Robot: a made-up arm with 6 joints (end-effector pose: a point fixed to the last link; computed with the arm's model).
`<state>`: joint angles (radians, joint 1 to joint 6).
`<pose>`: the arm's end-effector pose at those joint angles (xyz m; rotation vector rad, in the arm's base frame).
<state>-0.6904 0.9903 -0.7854 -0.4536 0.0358 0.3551</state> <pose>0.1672 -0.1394 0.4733 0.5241 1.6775 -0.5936</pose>
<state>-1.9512 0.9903 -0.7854 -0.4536 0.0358 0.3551</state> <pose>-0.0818 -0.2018 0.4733 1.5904 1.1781 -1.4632</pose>
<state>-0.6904 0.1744 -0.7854 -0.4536 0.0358 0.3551</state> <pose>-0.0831 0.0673 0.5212 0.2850 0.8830 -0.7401</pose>
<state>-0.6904 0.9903 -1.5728 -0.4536 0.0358 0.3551</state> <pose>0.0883 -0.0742 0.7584 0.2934 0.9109 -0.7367</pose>
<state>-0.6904 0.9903 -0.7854 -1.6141 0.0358 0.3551</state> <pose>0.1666 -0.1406 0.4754 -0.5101 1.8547 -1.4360</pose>
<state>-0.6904 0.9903 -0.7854 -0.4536 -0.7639 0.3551</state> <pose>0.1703 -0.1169 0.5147 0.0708 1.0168 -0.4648</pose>
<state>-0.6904 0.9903 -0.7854 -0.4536 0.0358 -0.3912</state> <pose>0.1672 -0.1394 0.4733 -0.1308 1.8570 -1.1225</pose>
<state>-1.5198 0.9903 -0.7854 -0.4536 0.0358 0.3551</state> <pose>0.0101 -0.2175 0.4733 1.2347 1.4149 -1.1792</pose>
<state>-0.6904 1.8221 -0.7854 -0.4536 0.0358 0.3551</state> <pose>0.3128 -0.2597 0.1975 0.7602 2.4709 -0.3200</pose>
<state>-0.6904 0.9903 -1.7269 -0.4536 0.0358 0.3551</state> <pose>0.0542 -0.0460 0.8001 0.2478 0.7600 -0.7536</pose>
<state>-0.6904 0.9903 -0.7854 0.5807 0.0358 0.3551</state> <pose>0.1687 -0.1377 0.4734 1.2410 1.1945 0.1983</pose>
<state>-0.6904 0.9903 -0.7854 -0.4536 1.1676 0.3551</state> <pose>0.1196 -0.1306 0.4298 1.2748 2.5552 -0.7015</pose>
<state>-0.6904 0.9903 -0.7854 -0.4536 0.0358 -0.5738</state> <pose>0.1672 -0.1394 0.4733 -0.3055 1.8739 -1.2463</pose>
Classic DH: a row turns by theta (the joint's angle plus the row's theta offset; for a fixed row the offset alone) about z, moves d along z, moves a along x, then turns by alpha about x. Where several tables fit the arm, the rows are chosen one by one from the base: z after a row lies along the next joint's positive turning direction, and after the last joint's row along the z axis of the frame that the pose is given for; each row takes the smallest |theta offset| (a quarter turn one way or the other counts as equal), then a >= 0, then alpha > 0; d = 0 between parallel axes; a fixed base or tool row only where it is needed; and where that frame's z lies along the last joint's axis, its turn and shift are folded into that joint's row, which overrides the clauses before.
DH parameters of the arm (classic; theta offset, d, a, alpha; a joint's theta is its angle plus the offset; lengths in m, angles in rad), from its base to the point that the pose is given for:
joint 1: 0 0.1216 0 -1.5708
joint 2: 0.136 0 -0.4109 0
joint 3: 1.3476 0 -0.0292 1.5708
joint 4: 0 0.3333 0 -1.5708
joint 5: 0 0 0.0001 1.5708
joint 6: 0 0.0607 0 0

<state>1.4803 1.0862 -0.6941 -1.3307 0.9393 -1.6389</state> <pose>0.0671 0.2117 0.4137 -2.3256 -0.8054 -1.6691</pose>
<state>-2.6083 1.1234 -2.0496 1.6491 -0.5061 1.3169</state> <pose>-0.0628 -0.0031 0.8549 -0.2588 -0.7201 0.1993</pose>
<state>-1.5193 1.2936 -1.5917 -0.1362 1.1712 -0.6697</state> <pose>0.0070 -0.2827 0.6382 1.1124 2.4627 -1.0855</pose>
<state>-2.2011 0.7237 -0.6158 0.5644 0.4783 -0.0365</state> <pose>-0.0580 -0.1050 0.4304 1.9945 0.6437 -0.8443</pose>
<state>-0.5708 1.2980 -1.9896 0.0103 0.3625 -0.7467</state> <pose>0.1821 -0.1166 0.8080 -0.1058 1.2275 -1.1491</pose>
